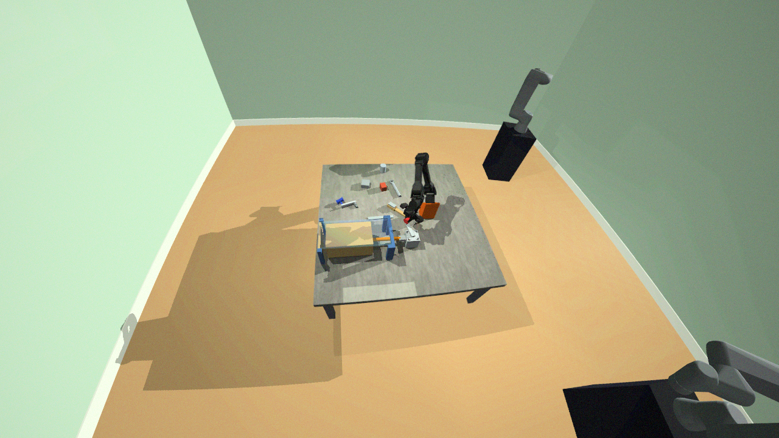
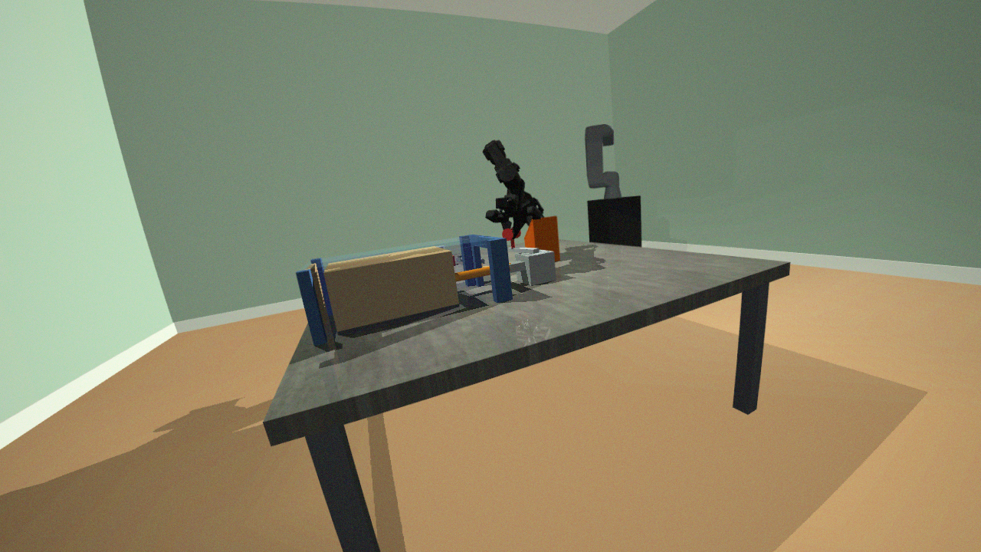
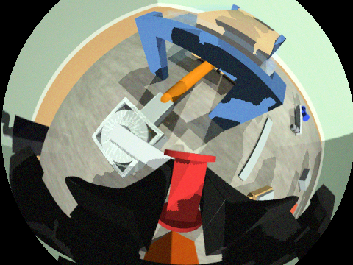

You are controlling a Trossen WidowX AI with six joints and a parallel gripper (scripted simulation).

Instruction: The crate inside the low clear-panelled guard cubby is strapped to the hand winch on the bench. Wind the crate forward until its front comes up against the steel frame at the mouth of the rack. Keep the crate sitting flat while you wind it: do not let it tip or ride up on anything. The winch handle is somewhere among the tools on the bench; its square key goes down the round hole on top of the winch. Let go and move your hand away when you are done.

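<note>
My gripper tip is 10 cm above the grey winch, 7 cm to the right of it and 6 cm past it. Round my gripper tip: tan-handled tool (21 cm to the right, 11 cm below, 5 cm ahead); then red knob (1 cm to the right, 1 cm behind); then grey bar (17 cm ahead, 13 cm to the right, 13 cm below).
</note>
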